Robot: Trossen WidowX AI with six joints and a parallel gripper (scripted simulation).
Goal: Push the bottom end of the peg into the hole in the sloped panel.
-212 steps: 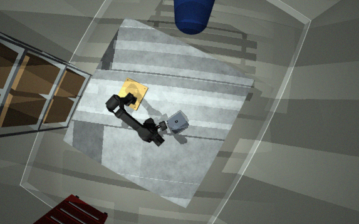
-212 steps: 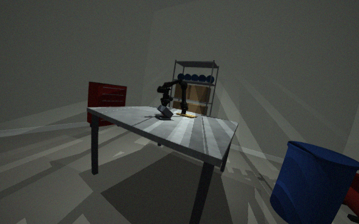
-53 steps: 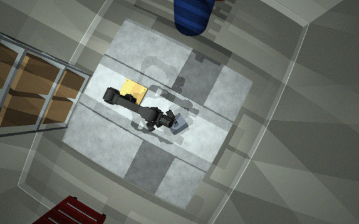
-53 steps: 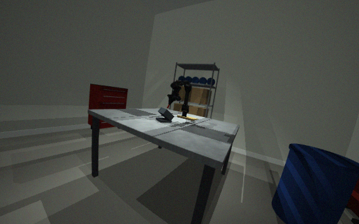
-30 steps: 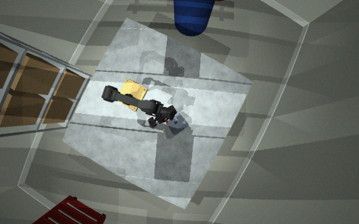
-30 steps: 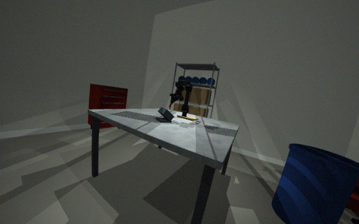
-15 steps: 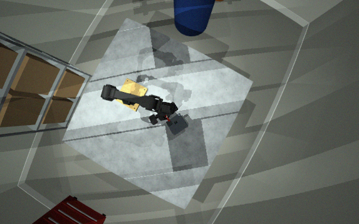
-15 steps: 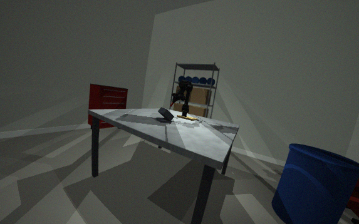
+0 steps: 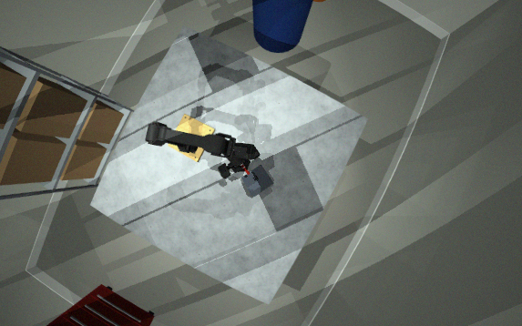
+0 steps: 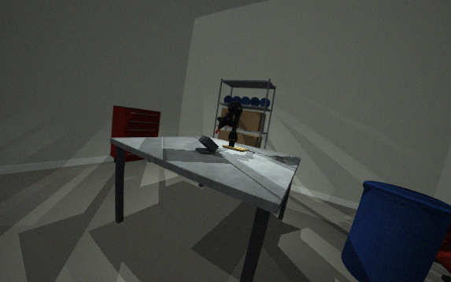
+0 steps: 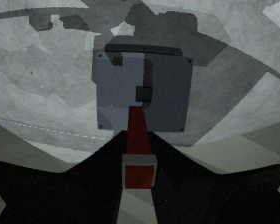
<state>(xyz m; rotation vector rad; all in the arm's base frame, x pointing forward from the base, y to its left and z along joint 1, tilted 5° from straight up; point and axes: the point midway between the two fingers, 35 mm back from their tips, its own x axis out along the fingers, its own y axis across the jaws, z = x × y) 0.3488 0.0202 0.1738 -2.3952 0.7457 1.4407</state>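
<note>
Right now my gripper tip is 7 cm short of the sloped grey panel, 3 cm to the left of it and 12 cm above it. Round my gripper tip: red peg 1 cm behind, 1 cm to the left, 1 cm above.
</note>
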